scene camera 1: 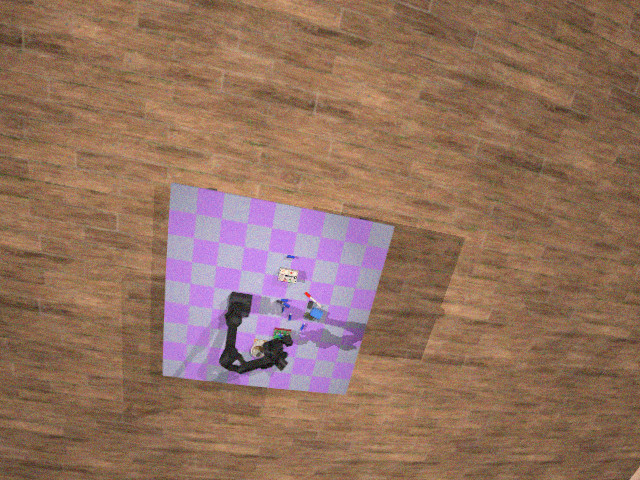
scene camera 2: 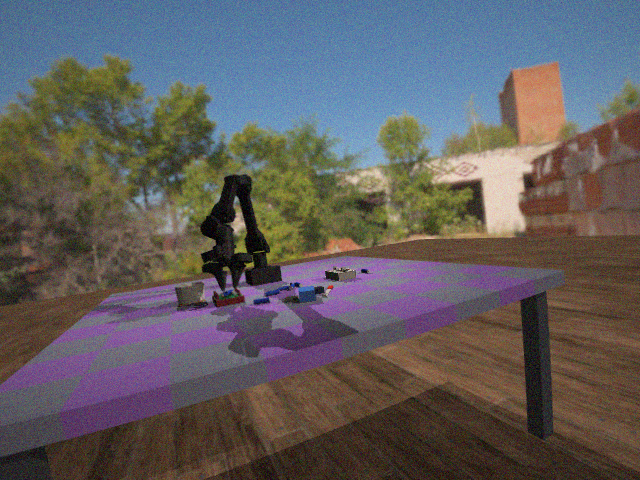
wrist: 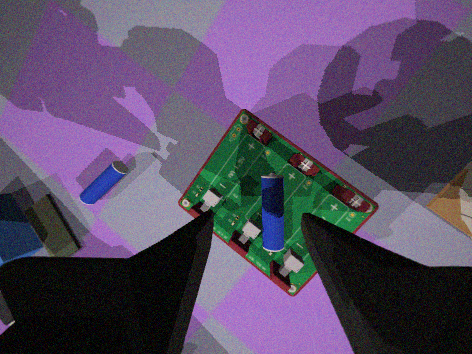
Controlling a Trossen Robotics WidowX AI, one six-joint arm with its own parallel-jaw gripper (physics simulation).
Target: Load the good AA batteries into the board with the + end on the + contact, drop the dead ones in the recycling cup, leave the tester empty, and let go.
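Where they show: gripper, fingertip midpoint: [scene camera 1: 282, 337] [scene camera 2: 229, 289] [wrist: 257, 218]; arm's base at its link origin: [scene camera 1: 237, 306] [scene camera 2: 261, 267].
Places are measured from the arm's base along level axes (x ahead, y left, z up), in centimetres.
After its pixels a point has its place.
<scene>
The green board [scene camera 1: 282, 333] {x 29.0, y -18.1, z -2.4 cm} [scene camera 2: 229, 299] {x 34.2, y -21.9, z -4.2 cm} [wrist: 252, 165] {x 31.2, y -22.9, z -3.9 cm} has three bays with + marks at its red-clipped far side. A blue battery [wrist: 273, 215] {x 28.3, y -21.1, z -2.4 cm} lies askew across the bay lines of the board, between my fingers but not gripped; its polarity is unclear. My gripper [scene camera 2: 229, 288] {x 29.0, y -20.5, z -2.0 cm} [wrist: 257, 218] {x 29.0, y -20.5, z -2.0 cm} is open, low over the board. A loose battery [scene camera 1: 302, 327] {x 41.5, y -14.2, z -4.6 cm} [scene camera 2: 261, 300] {x 42.3, y -14.3, z -4.9 cm} [wrist: 102, 184] {x 41.2, y -14.4, z -4.5 cm} lies beside the board. Several more batteries lie farther off, including one [scene camera 1: 290, 316] {x 32.9, y -6.6, z -4.5 cm} [scene camera 2: 272, 292] {x 33.3, y -7.6, z -4.9 cm} and one [scene camera 1: 290, 256] {x 28.5, y 33.7, z -4.6 cm} [scene camera 2: 364, 271] {x 29.0, y 32.6, z -5.2 cm} beyond the cream box. That box [scene camera 1: 287, 275] {x 28.0, y 21.9, z -3.3 cm} [scene camera 2: 340, 274] {x 33.8, y 18.6, z -3.6 cm} looks like the tester. The pale cup [scene camera 1: 256, 349] {x 13.0, y -34.2, z -5.2 cm} [scene camera 2: 189, 295] {x 19.5, y -31.9, z -2.9 cm} stands by the board.
A blue block [scene camera 1: 316, 313] {x 49.0, y -1.9, z -2.9 cm} [scene camera 2: 307, 293] {x 52.4, y -3.9, z -3.6 cm} [wrist: 17, 227] {x 47.8, y -4.5, z -4.9 cm} sits near the loose batteries, with a red and white stick [scene camera 1: 312, 299] {x 45.5, y 6.2, z -5.6 cm} beside it. A tan edge [wrist: 454, 202] {x 18.6, y -28.1, z -5.5 cm} shows at the wrist view's right. The arm's dark shadow falls over the checkered table [scene camera 1: 183, 198] {x -34.0, y 60.0, z -5.8 cm} [scene camera 2: 129, 364] {x 68.1, y -48.0, z -5.9 cm}.
</scene>
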